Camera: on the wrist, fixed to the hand. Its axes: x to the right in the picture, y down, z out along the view.
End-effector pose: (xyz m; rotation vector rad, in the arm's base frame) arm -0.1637 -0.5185 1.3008 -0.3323 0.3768 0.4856
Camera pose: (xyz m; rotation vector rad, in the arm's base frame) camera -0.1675 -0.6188 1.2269 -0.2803 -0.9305 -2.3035
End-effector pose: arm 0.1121 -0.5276 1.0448 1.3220 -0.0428 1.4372
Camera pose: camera 0.0855 -0.4416 0.9585 0.4458 1.0178 -1.4970
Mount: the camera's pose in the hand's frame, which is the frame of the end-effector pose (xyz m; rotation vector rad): -0.0106 -0.0656 -0.1055 0.0880 -0.6813 -2.9828
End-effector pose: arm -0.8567 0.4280 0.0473 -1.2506 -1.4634 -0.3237
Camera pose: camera -0.8540 0.3157 0.1015 -1.5615 1.8403 1.1401
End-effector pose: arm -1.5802 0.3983 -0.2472 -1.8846 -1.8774 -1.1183
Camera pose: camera -1.6753 0.3295 -0.2050 -1.2617 1.6880 -0.0553
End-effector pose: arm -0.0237 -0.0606 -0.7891 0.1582 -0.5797 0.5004
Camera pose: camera 0.0522 -0.0924 -0.8828 0.9983 -0.3752 -2.5011
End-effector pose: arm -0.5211 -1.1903 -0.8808 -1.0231 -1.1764 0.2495
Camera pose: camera -0.4576 -1.2892 -0.8391 1.6667 -1.9159 -1.7343
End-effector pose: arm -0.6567 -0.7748 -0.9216 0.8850 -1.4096 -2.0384
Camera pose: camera -0.5733 -0.8099 -1.0074 -0.7564 -0.4608 0.7036
